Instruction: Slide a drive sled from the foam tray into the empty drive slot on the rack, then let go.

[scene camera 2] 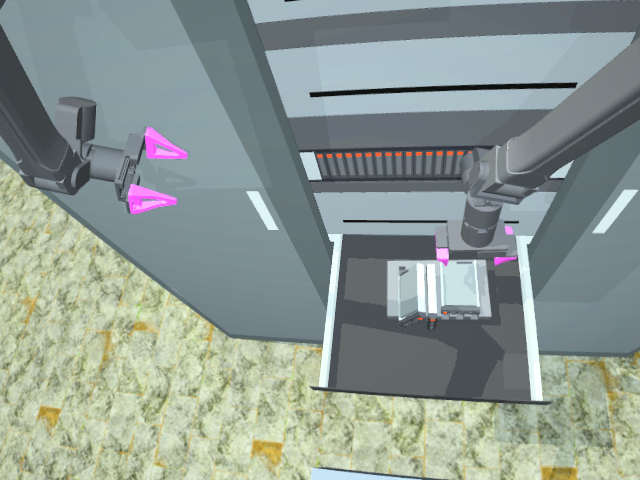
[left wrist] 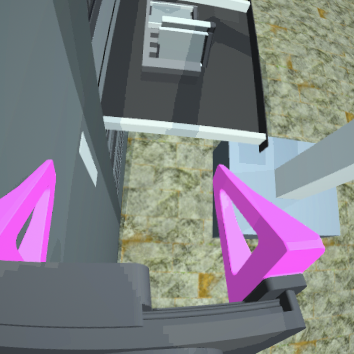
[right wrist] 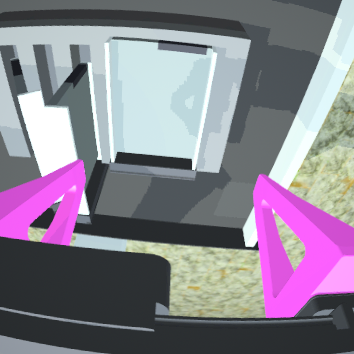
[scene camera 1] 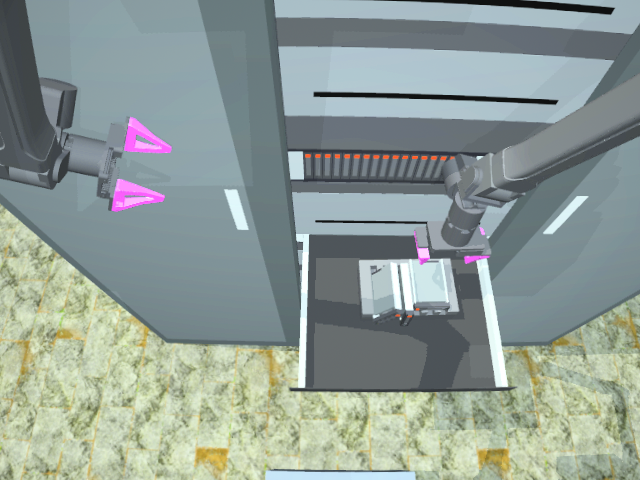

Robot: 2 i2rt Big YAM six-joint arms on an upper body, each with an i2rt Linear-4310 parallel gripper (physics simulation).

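Frame: origin at the left arm's base, x ahead, y right, z down, level; metres.
Seen in the pictures: left gripper, fingertip midpoint: (scene camera 2: 182, 177) (left wrist: 136, 169) (scene camera 1: 167, 173); right gripper, fingertip midpoint: (scene camera 2: 470, 262) (right wrist: 170, 175) (scene camera 1: 443, 261).
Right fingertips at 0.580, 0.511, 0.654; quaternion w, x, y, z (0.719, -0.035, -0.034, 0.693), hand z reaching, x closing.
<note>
A point is followed by its place in that frame, as x, y, z.
A drive sled (scene camera 1: 430, 281) {0.570, 0.503, 0.739} (scene camera 2: 460, 284) {0.568, 0.500, 0.739} (right wrist: 155, 100) {0.576, 0.496, 0.739} lies flat on its broad side at the right part of the foam tray (scene camera 1: 365, 279) {0.576, 0.356, 0.746} (scene camera 2: 393, 289) {0.555, 0.358, 0.746} (right wrist: 227, 85) {0.593, 0.549, 0.746}. Two more sleds stand on edge, leaning, in the tray's left part: the left one (scene camera 1: 385, 289) {0.541, 0.395, 0.718} (scene camera 2: 408, 294) {0.537, 0.390, 0.726} and the middle one (scene camera 1: 406, 289) {0.531, 0.436, 0.691} (scene camera 2: 431, 289) {0.536, 0.437, 0.692}. My right gripper (scene camera 1: 448, 259) {0.580, 0.511, 0.654} (scene camera 2: 474, 261) {0.580, 0.511, 0.654} (right wrist: 170, 175) {0.580, 0.511, 0.654} is open and empty, above the back of the flat sled. My left gripper (scene camera 1: 167, 173) {0.616, 0.002, 0.406} (scene camera 2: 181, 178) {0.616, 0.002, 0.406} (left wrist: 136, 169) {0.616, 0.002, 0.406} is open and empty, far left. My right arm hides the right part of the rack's drive row (scene camera 1: 372, 167) {0.700, 0.350, 0.496} (scene camera 2: 387, 165) {0.700, 0.350, 0.497}; the empty slot does not show.
The tray sits in an open drawer with white side walls (scene camera 1: 303, 320) {0.485, 0.217, 0.769} (scene camera 2: 330, 320) {0.485, 0.221, 0.769} and a dark front lip. Grey cabinet doors (scene camera 1: 170, 268) {0.681, -0.171, 0.939} (scene camera 2: 248, 289) {0.681, -0.131, 1.117} flank the rack. A light blue block (left wrist: 310, 215) {-0.301, 0.172, 1.507} stands on the floor in the left wrist view.
</note>
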